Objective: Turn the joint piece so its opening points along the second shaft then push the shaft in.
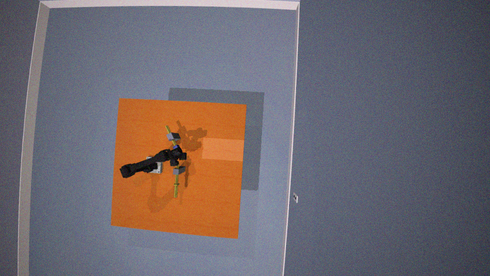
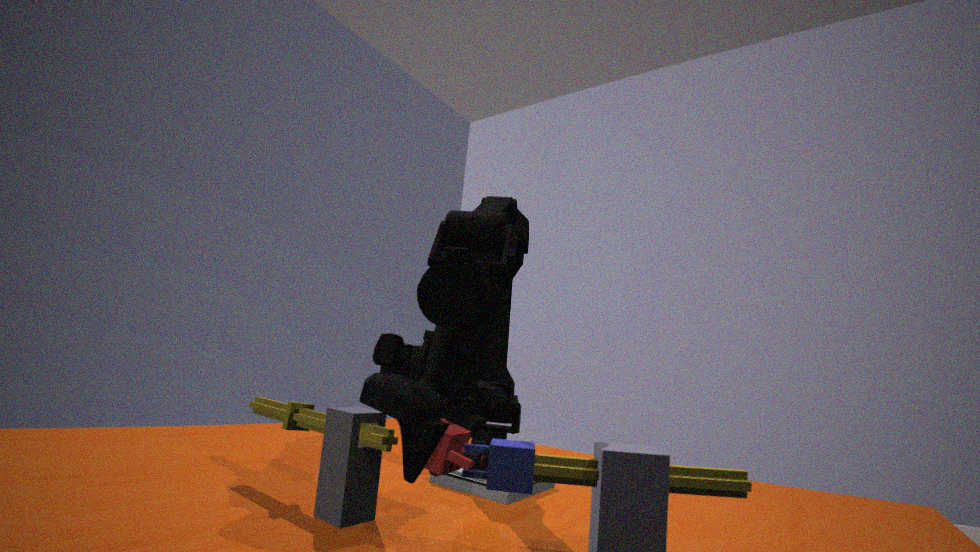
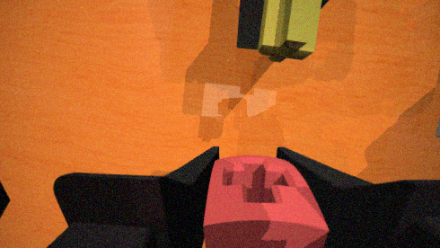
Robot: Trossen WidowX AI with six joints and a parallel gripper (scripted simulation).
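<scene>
My gripper tip is now 20 mm to the right of the dark red square joint piece and 30 mm below it.
</scene>
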